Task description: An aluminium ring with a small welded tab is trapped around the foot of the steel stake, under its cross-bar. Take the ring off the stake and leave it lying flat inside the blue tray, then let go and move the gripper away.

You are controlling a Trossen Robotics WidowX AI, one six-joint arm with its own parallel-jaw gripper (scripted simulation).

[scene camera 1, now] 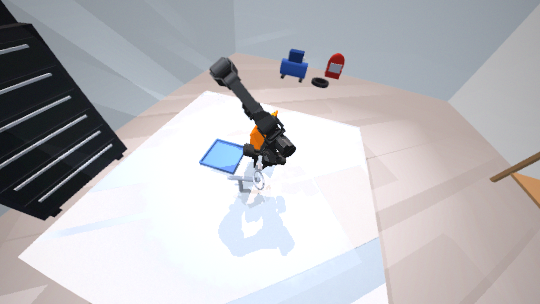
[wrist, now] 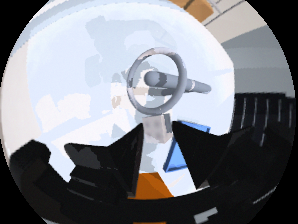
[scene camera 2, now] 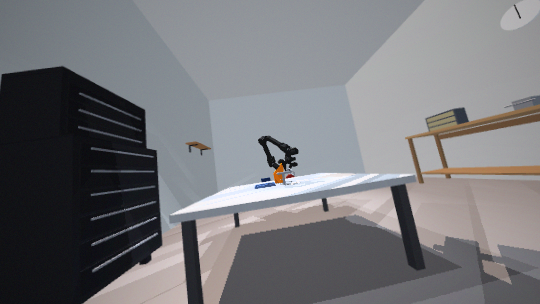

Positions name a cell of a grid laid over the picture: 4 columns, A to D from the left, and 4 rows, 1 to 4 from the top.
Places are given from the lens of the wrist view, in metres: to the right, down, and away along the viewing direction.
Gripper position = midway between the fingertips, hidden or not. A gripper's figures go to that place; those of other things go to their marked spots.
my gripper (wrist: C3): 0.01, 0.02, 0.10
aluminium ring (wrist: C3): 0.01, 0.02, 0.08
steel stake (wrist: C2): 0.01, -0.04, 0.08
